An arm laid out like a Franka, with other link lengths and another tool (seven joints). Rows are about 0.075 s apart.
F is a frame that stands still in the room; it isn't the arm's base.
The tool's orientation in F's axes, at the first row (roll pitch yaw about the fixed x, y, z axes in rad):
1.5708, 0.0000, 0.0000
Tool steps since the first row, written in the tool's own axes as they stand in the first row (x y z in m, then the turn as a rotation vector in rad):
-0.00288, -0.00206, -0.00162, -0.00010, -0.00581, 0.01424
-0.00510, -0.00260, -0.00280, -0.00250, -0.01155, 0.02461
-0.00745, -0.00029, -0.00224, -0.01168, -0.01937, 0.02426
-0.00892, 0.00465, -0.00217, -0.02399, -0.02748, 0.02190
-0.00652, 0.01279, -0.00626, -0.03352, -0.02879, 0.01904
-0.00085, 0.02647, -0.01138, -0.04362, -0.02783, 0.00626
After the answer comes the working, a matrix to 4 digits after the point.
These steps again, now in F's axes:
-0.00288, 0.00162, -0.00206, -0.00010, -0.01424, -0.00581
-0.00510, 0.00280, -0.00260, -0.00250, -0.02461, -0.01155
-0.00745, 0.00224, -0.00029, -0.01168, -0.02426, -0.01937
-0.00892, 0.00217, 0.00465, -0.02399, -0.02190, -0.02748
-0.00652, 0.00626, 0.01279, -0.03352, -0.01904, -0.02879
-0.00085, 0.01138, 0.02647, -0.04362, -0.00626, -0.02783

The tool's axes in the first row as the columns of a matrix, in F's axes (rounded; the answer above uses it unrounded):
1.0000, 0.0000, 0.0000
0.0000, 0.0000, -1.0000
0.0000, 1.0000, 0.0000

